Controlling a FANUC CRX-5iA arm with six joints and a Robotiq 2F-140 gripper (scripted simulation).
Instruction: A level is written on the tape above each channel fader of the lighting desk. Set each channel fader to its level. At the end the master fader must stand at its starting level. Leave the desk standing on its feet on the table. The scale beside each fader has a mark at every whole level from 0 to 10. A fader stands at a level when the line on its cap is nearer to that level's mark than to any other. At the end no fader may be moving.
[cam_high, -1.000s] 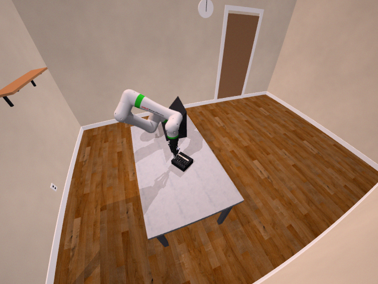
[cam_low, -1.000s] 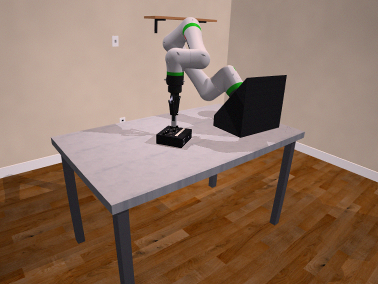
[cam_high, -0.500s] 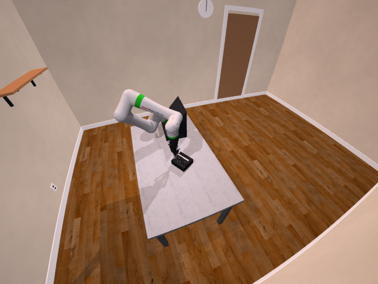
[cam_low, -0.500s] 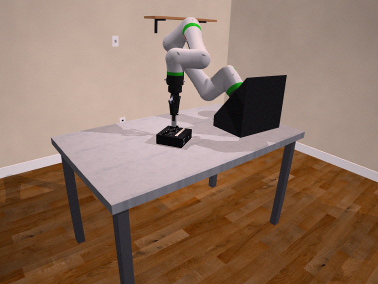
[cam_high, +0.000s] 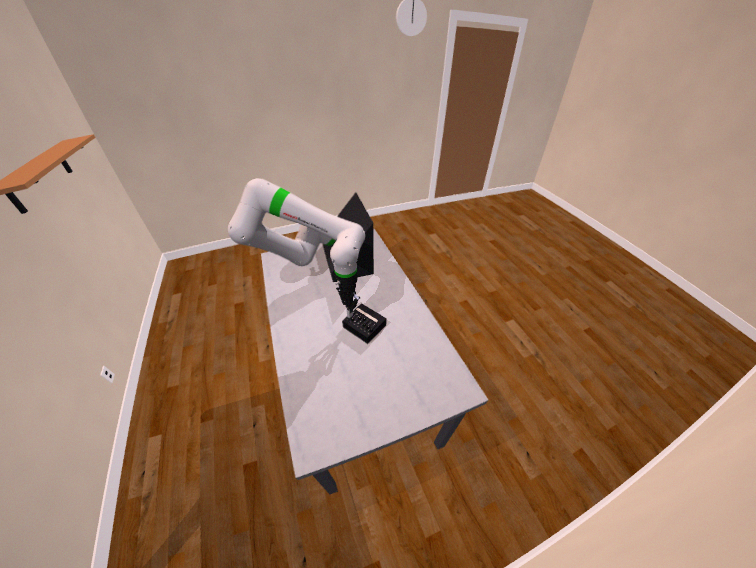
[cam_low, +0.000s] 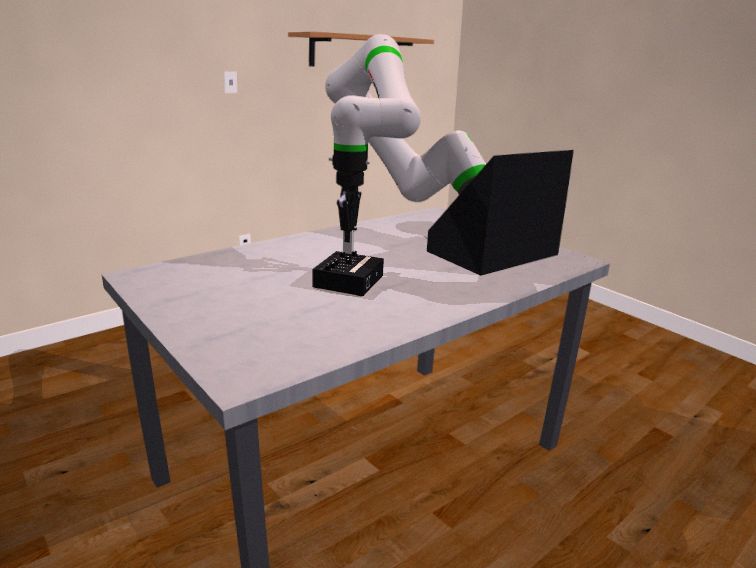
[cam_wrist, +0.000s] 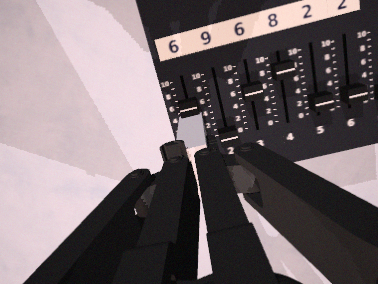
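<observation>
The channel 1 fader cap lies 30 mm below my hand, 20 mm to the left of it and 10 mm behind it. From my hand the other things lie so: master fader cap (110 mm ahead, 70 mm to the left, 30 mm below).
</observation>
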